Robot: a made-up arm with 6 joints.
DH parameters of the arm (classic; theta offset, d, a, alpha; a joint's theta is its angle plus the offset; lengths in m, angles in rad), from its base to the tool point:
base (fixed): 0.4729 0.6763 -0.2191 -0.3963
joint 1: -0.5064 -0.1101 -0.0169 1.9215
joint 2: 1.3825 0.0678 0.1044 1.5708
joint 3: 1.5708 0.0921 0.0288 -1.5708
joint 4: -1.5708 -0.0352 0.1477 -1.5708
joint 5: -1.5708 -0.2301 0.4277 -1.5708
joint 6: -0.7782 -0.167 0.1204 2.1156
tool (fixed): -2.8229 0.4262 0 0
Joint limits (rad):
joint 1: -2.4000..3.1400
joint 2: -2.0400..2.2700
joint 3: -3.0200..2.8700
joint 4: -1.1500..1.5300
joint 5: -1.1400..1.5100
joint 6: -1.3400..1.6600
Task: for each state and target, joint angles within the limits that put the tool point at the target. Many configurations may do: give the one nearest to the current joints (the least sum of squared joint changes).
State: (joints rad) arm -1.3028 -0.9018 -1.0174 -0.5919 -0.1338 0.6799
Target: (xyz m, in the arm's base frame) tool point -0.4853 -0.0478 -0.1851
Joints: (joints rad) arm -1.5856 -1.0030 -0.8991 -0.5646 0.5749 1.3179
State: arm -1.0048 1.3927 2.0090 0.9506 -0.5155 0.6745
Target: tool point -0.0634 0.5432 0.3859
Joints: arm -1.2715 1.5969 2.0742 0.9788 -0.2508 1.2695
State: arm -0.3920 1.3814 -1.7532 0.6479 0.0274 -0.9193
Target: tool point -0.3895 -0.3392 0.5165
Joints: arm -0.6013 1.2857 -2.0162 0.6693 0.3653 -0.6560
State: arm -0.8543 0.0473 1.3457 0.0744 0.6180 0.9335
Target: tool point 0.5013 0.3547 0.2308
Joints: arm -0.2015 -0.3840 1.3083 0.1890 0.9982 1.5550
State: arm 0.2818 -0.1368 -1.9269 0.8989 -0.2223 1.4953
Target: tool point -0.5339 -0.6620 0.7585
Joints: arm 0.0013 -0.1987 -2.0714 0.5512 -0.4817 1.2481
